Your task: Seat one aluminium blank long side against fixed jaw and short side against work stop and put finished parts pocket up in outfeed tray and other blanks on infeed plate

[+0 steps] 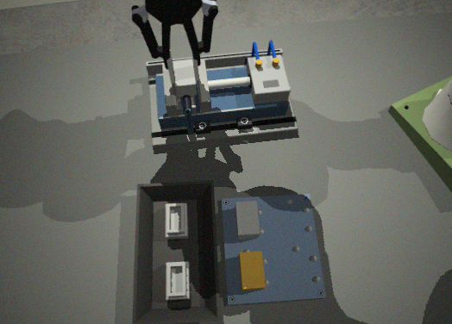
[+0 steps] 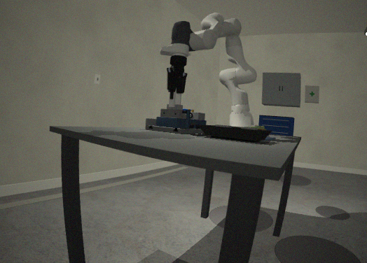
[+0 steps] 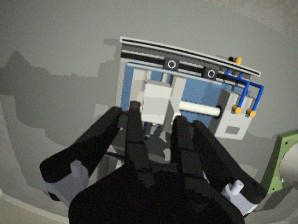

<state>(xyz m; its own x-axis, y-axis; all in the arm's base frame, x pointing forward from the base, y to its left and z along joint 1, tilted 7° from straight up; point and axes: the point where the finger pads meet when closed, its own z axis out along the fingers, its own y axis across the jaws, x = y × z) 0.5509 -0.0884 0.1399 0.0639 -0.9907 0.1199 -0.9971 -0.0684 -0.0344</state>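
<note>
Right now my hand is 3 cm short of the fixed jaw, 1 cm to the right of it and 6 cm above it. The rest, counted from my hand: work stop 5 cm to the left, 5 cm below; moving jaw 3 cm behind, 6 cm below; vise 7 cm behind, 10 cm below.
</note>
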